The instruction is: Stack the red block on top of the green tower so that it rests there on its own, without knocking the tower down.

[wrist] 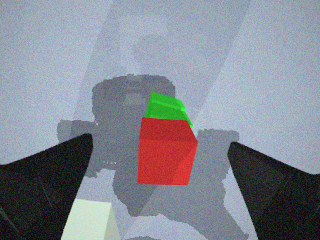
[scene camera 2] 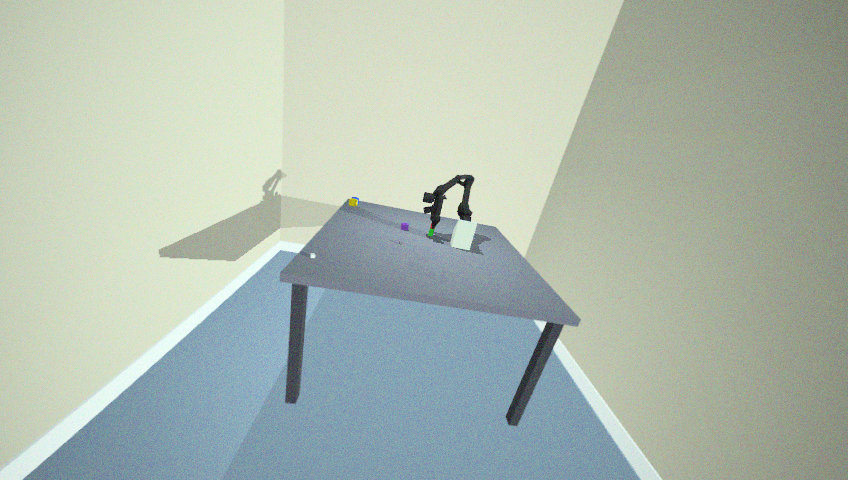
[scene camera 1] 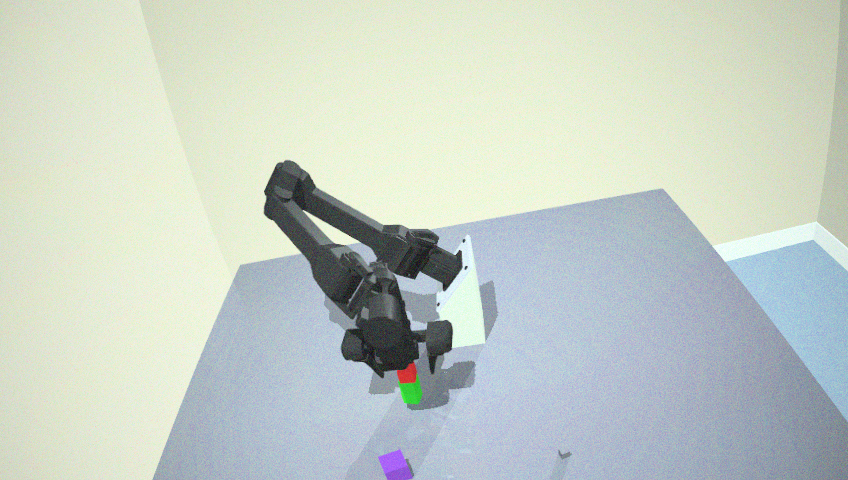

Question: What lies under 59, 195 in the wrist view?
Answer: The gripper.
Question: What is the gripper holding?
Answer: Nothing.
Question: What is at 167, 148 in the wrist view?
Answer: A red block.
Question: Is the gripper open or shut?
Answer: Open.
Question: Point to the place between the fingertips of the gripper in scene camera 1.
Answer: At 407, 374
